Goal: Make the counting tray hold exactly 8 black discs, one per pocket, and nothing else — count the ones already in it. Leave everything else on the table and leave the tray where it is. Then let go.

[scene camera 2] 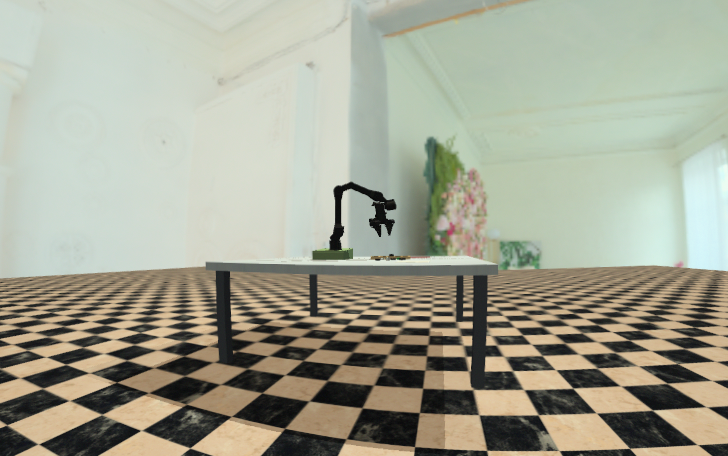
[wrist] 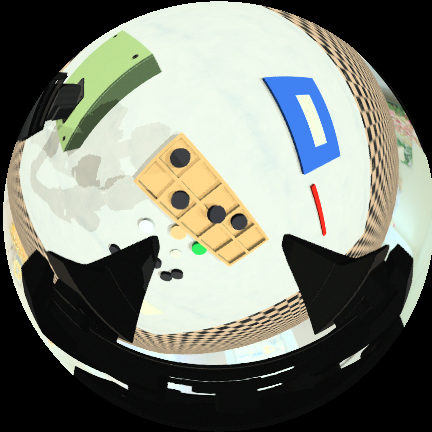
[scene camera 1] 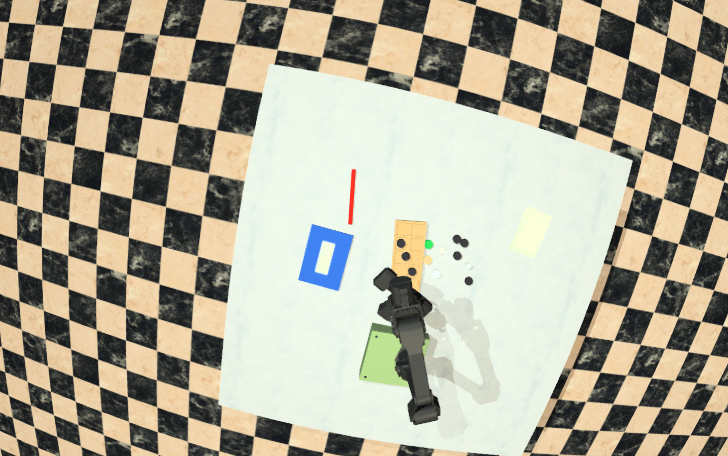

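Note:
The tan counting tray [scene camera 1: 419,227] [wrist: 193,188] lies mid-table, with two columns of pockets. It holds black discs [wrist: 180,157] [wrist: 180,199] [wrist: 216,214] [wrist: 239,221]; the third appears close to the central divider. The pockets at the tray's far end show no disc. The arm hides the tray's near end in scene camera 1. Loose black discs [scene camera 1: 456,239] [scene camera 1: 464,242] [scene camera 1: 457,255] [scene camera 1: 468,280] lie right of the tray; in the wrist view a finger partly covers some. My gripper [scene camera 2: 384,235] [wrist: 221,241] is open and empty, high above the table, pointing down.
A green disc [scene camera 1: 428,244] [wrist: 199,248], a tan disc [scene camera 1: 427,259] [wrist: 178,231] and a white disc [scene camera 1: 436,273] [wrist: 146,224] lie beside the tray. A blue frame [scene camera 1: 307,257] [wrist: 327,110], a red bar [scene camera 1: 351,197] [wrist: 318,210] and a pale yellow sheet [scene camera 1: 530,232] lie farther out.

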